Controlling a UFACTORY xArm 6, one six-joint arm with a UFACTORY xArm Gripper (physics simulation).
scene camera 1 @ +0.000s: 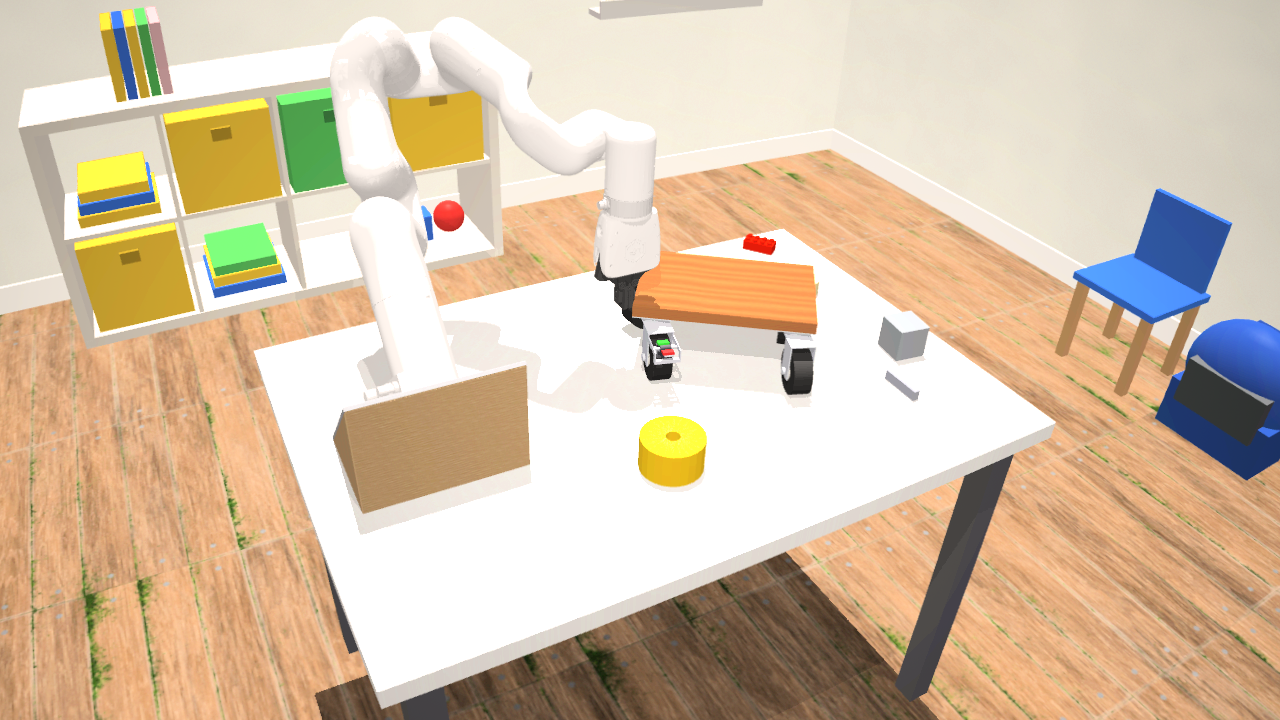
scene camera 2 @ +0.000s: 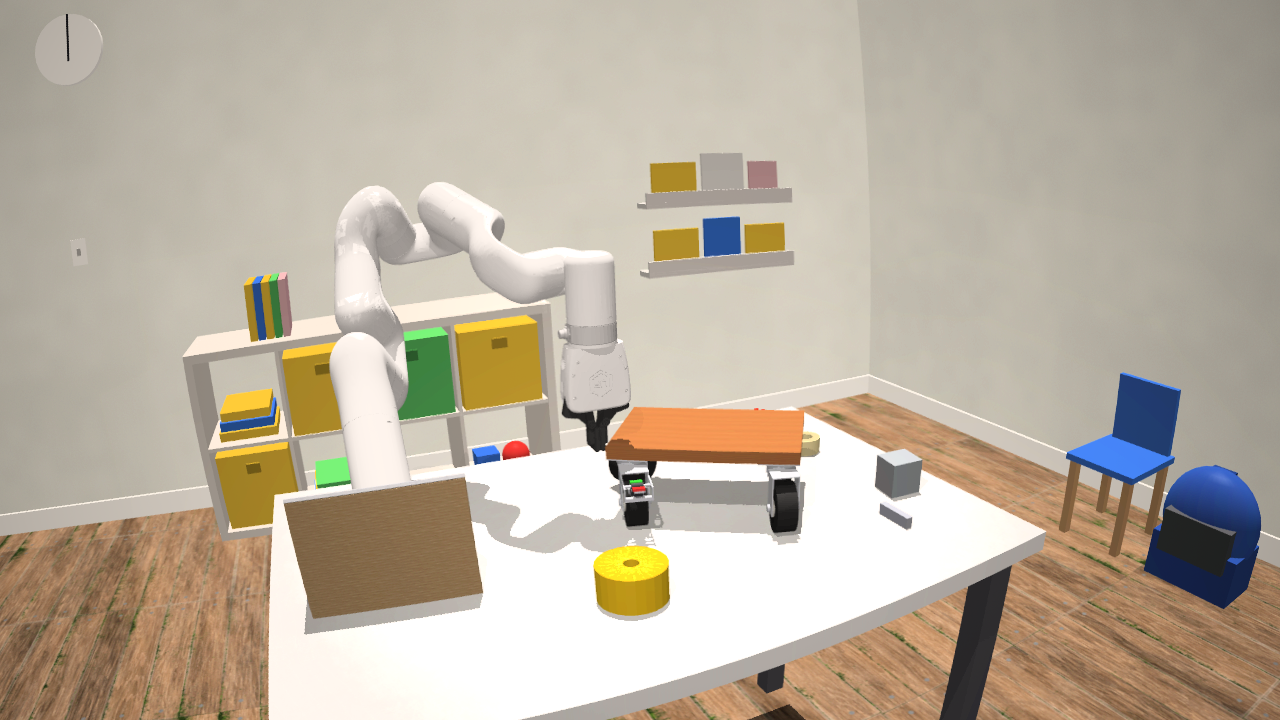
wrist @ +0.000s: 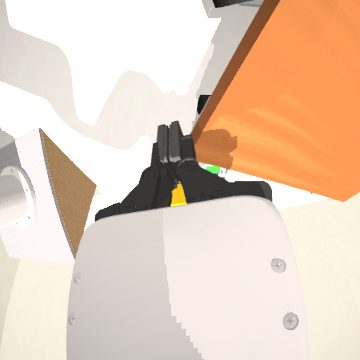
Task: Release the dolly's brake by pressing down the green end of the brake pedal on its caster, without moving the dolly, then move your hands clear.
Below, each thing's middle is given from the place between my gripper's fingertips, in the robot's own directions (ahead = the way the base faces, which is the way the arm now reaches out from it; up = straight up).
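Dolly (scene camera 1: pixel 779 296): 6 cm below my hand, 18 cm ahead of it, 7 cm to the right of it. Grey cube (scene camera 1: pixel 903 335): 45 cm ahead of my hand, 23 cm to the right, 9 cm below. Yellow cylinder (scene camera 2: pixel 633 580): 26 cm to the right of my hand, 9 cm behind, 9 cm below.
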